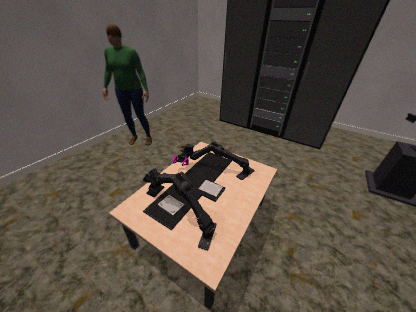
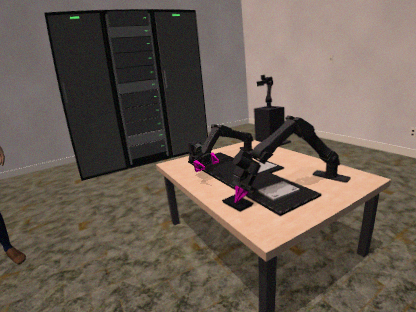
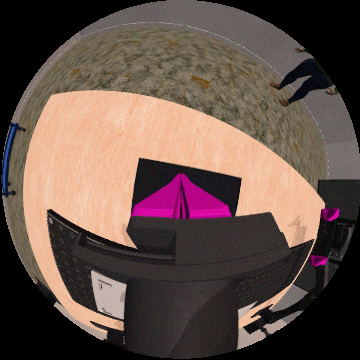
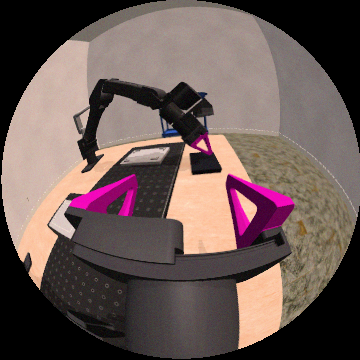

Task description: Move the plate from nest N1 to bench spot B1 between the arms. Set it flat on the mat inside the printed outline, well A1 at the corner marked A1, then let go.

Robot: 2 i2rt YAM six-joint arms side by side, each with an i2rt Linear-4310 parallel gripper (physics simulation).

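Places are measured from the left arm's base along level axes (x ahead, y left, z up), in centimetres.
Pixels of known places: left gripper, fingertip midpoint: (image 1: pixel 151 189) (image 2: pixel 235 203) (image 3: pixel 180 178) (image 4: pixel 210 153); right gripper, fingertip midpoint: (image 1: pixel 177 164) (image 2: pixel 212 164) (image 3: pixel 320 243) (image 4: pixel 181 178); left arm's base, origin of the base link: (image 1: pixel 207 235) (image 2: pixel 331 176) (image 4: pixel 93 162); right arm's base, origin of the base link: (image 1: pixel 245 173) (image 2: pixel 248 151) (image 3: pixel 262 310).
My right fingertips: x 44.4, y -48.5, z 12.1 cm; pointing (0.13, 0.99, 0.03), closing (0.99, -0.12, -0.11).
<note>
For each thing: its middle in the pictures, then the offset to it from my right fingertips. "spot": a spot on its surface instead. Level surfaces: height alone.
- flat black block, body centre: (image 3: pixel 188 204) (image 4: pixel 203 161) (image 2: pixel 237 202) (image 1: pixel 155 190) dx +8.9, dy +24.8, dz -11.4 cm
- long dark mat, its level: dz -10.8 cm
- pale grey piece, surface spot: (image 3: pixel 107 295) spot: dx -7.1, dy +37.5, dz -9.6 cm
- second pale-topped piece, surface spot: (image 4: pixel 60 220) spot: dx -35.6, dy +5.2, dz -10.6 cm
A flat black block (image 1: pixel 155 191) (image 2: pixel 244 204) (image 3: pixel 149 171) (image 4: pixel 206 168) lies on the table beside the dark mat; I cannot tell whether it is the plate, a nest or both. My left gripper (image 2: pixel 236 201) (image 3: pixel 180 178) (image 4: pixel 210 153) is shut with nothing between its fingers, its joined tips low over the block. My right gripper (image 1: pixel 180 162) (image 2: pixel 206 164) (image 3: pixel 320 243) (image 4: pixel 181 178) is open and empty, above the table near the mat's far end. The outline and A1 mark are too small to make out.
The long dark mat (image 1: pixel 159 215) (image 2: pixel 303 197) (image 4: pixel 154 191) has a pale grey piece (image 1: pixel 171 204) (image 2: pixel 280 190) (image 3: pixel 107 295) (image 4: pixel 145 155) on it. A second pale-topped piece (image 1: pixel 211 188) (image 2: pixel 268 166) (image 4: pixel 60 220) sits at the mat's side, between the arm bases. A person (image 1: pixel 122 70) stands beyond the table.
</note>
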